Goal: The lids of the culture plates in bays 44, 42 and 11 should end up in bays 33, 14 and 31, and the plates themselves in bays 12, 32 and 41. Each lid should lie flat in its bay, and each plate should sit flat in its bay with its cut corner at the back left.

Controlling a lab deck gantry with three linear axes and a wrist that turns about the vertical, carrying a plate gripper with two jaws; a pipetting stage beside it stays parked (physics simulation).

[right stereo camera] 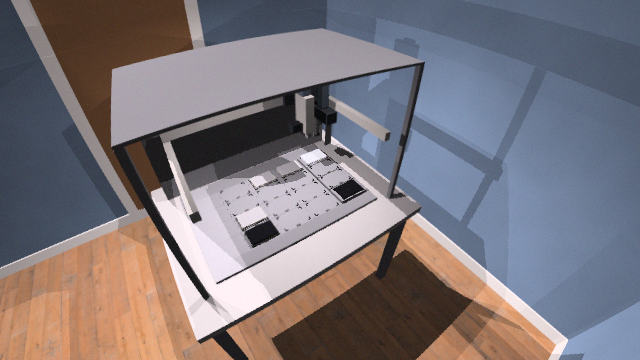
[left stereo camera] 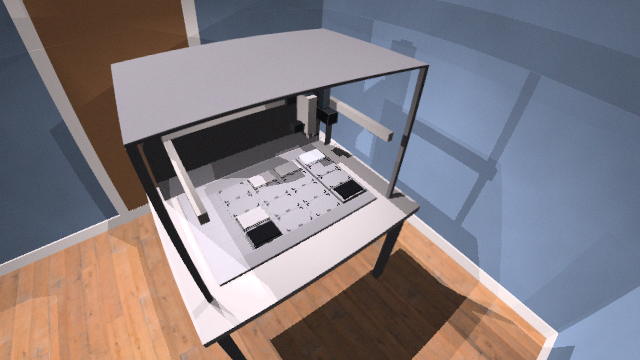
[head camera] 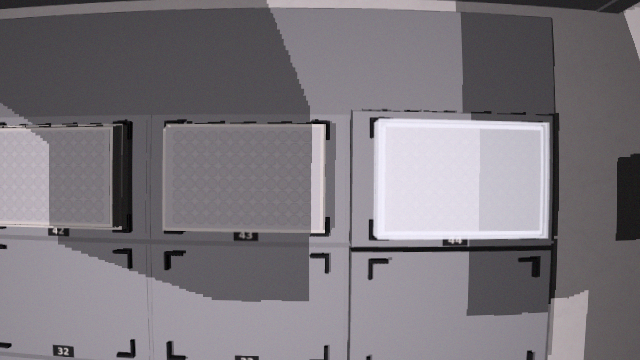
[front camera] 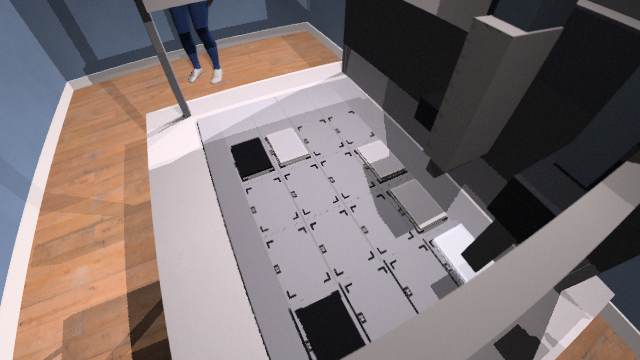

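Pixels of known places: gripper, fingertip midpoint: (right stereo camera: 321, 139) (left stereo camera: 321, 139) (front camera: 491, 247); robot's base, link origin: (right stereo camera: 253, 246) (left stereo camera: 256, 247) (front camera: 232, 149).
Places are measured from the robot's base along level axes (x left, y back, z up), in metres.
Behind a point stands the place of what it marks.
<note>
In bay 44, at the back right, a bright white lidded plate (front camera: 457, 245) @(x 0.360, y -0.530, z 0.031 m) (head camera: 430, 175) @(x 0.367, y -0.529, z 0.031 m) (left stereo camera: 312, 156) @(x 0.356, y -0.553, z 0.031 m) (right stereo camera: 313, 156) @(x 0.357, y -0.551, z 0.031 m) sits flat. A pale plate (front camera: 375, 152) @(x 0.362, y -0.205, z 0.014 m) (head camera: 25, 175) @(x 0.365, y -0.212, z 0.014 m) (left stereo camera: 258, 180) @(x 0.360, y -0.205, z 0.015 m) (right stereo camera: 260, 180) @(x 0.357, y -0.211, z 0.014 m) sits in bay 42, partly cut off in the head view. A black plate (front camera: 252, 156) @(x 0.046, y -0.070, z 0.017 m) (left stereo camera: 264, 233) @(x 0.035, y -0.063, z 0.016 m) (right stereo camera: 262, 233) @(x 0.031, y -0.063, z 0.016 m) sits in bay 11, at the front left. My gripper (front camera: 492, 250) @(x 0.319, y -0.581, z 0.158 m) (left stereo camera: 327, 141) @(x 0.319, y -0.581, z 0.158 m) (right stereo camera: 327, 141) @(x 0.319, y -0.581, z 0.158 m) hangs above the right side of bay 44, open and empty. One jaw shows clearly; the other is mostly hidden. Cut corners are too small to tell.
A pale plate (front camera: 417, 202) @(x 0.361, y -0.393, z 0.014 m) (head camera: 245, 177) @(x 0.364, y -0.395, z 0.014 m) (left stereo camera: 288, 170) @(x 0.342, y -0.381, z 0.014 m) stands in bay 43 and a white plate (front camera: 288, 145) @(x 0.152, y -0.072, z 0.014 m) (left stereo camera: 253, 217) @(x 0.146, y -0.066, z 0.014 m) in bay 21. A black plate-sized piece (front camera: 330, 325) @(x 0.045, y -0.543, z 0.022 m) (left stereo camera: 348, 190) @(x 0.030, y -0.544, z 0.022 m) lies in bay 14. The parked pipetting stage (front camera: 472, 90) (left stereo camera: 306, 115) hangs left of my gripper.
</note>
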